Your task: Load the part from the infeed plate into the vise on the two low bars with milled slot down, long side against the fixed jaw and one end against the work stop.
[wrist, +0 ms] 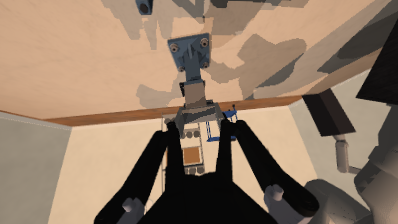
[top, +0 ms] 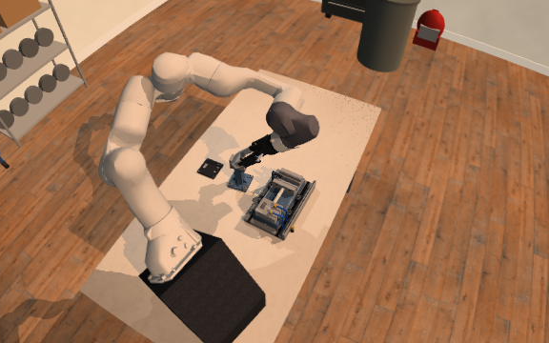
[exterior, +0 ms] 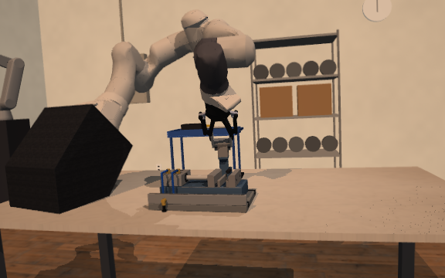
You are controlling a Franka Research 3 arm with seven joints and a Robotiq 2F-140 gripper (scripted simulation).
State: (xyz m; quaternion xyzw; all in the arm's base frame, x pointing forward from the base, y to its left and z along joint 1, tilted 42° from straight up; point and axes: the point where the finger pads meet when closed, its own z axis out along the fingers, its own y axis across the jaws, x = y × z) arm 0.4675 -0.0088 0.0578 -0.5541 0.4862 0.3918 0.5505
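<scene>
Right now my hand is 10 mm to the right of the part and 20 mm above it. The rest, counted from my hand: vise (30 mm behind, 190 mm to the right, 140 mm below); then dark infeed plate (10 mm ahead, 180 mm to the left, 170 mm below).
</scene>
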